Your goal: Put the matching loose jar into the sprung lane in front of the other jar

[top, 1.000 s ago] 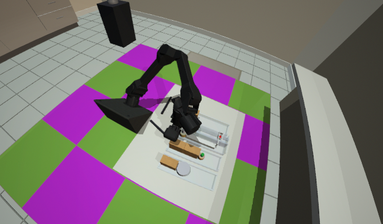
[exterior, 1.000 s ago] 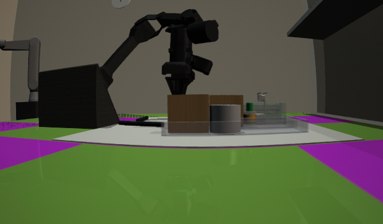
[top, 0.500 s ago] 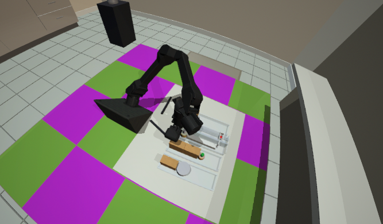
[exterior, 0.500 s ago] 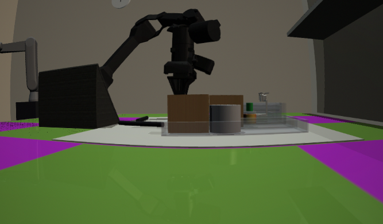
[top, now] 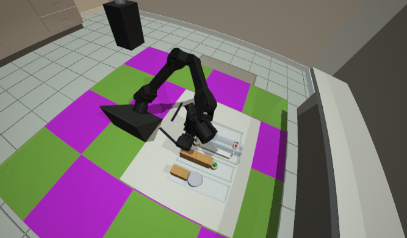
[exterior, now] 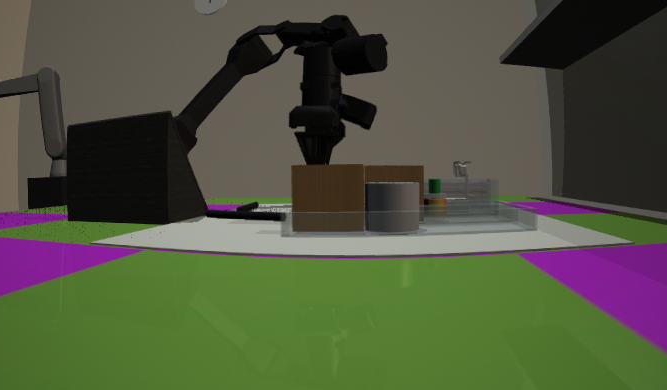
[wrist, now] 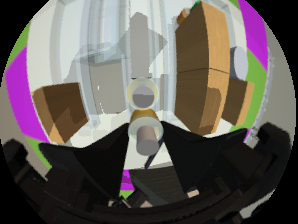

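Now: the sprung lane 15 cm ahead of my gripper tip, 3 cm to the left of it and 3 cm below it. Round my gripper tip: red mark (22 cm ahead, 5 cm to the left, 2 cm above); grey cylinder (16 cm to the right, 10 cm ahead, 2 cm below).
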